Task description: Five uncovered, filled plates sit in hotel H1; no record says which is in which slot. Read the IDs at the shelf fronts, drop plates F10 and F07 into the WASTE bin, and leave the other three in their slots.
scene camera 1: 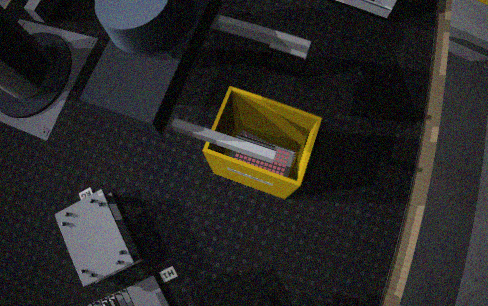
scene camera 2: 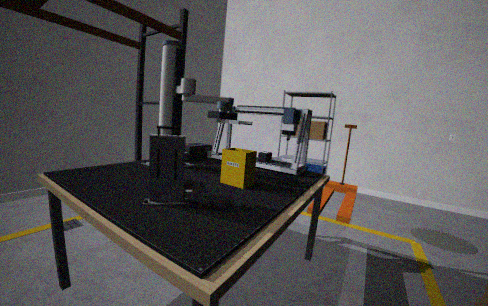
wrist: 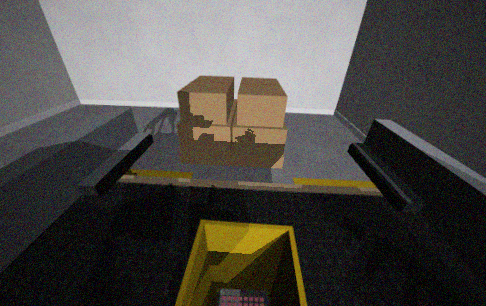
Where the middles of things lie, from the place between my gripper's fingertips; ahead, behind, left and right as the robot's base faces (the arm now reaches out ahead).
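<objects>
Hotel H1 (scene camera 2: 166,185): 460 mm to the right of my hand, 90 mm behind it and 220 mm below it.
</objects>
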